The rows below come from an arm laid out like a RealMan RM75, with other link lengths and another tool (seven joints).
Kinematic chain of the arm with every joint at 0, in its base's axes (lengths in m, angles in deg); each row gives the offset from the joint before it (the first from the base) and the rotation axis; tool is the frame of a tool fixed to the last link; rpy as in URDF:
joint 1: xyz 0 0 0.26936 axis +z
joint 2: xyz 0 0 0 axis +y
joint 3: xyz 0 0 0.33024 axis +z
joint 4: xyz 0 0 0 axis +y
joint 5: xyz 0 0 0.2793 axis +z
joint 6: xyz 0 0 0 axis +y
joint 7: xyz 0 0 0.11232 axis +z
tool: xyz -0.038 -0.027 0.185 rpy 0 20 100.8
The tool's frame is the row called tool.
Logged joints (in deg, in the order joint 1, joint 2, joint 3, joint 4, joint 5, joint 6, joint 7), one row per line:
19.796 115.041 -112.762 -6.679 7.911 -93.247 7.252
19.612 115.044 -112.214 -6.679 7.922 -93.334 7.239
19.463 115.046 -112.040 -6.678 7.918 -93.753 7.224
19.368 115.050 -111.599 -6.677 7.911 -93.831 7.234
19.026 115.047 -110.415 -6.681 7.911 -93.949 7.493
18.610 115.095 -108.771 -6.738 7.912 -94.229 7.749
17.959 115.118 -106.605 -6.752 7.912 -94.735 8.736
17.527 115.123 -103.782 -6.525 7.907 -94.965 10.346
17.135 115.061 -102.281 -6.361 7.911 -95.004 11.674
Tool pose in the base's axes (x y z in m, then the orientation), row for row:
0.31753 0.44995 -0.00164 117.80 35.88 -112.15
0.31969 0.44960 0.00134 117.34 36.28 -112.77
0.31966 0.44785 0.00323 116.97 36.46 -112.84
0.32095 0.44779 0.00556 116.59 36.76 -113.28
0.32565 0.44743 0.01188 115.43 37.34 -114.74
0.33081 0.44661 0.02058 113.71 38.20 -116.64
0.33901 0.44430 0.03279 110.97 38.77 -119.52
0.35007 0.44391 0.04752 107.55 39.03 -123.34
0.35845 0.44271 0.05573 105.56 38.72 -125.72
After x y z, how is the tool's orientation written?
As angles about the fixed x, y, z axes (roll, pitch, yaw), in degrees.
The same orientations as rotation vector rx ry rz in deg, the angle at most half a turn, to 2 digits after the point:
102.03 -102.12 -96.52
101.81 -102.18 -97.37
101.77 -101.77 -97.77
101.60 -101.75 -98.41
100.79 -101.92 -100.13
99.79 -101.82 -102.56
97.67 -101.70 -105.71
94.60 -101.86 -109.39
92.32 -102.23 -111.29

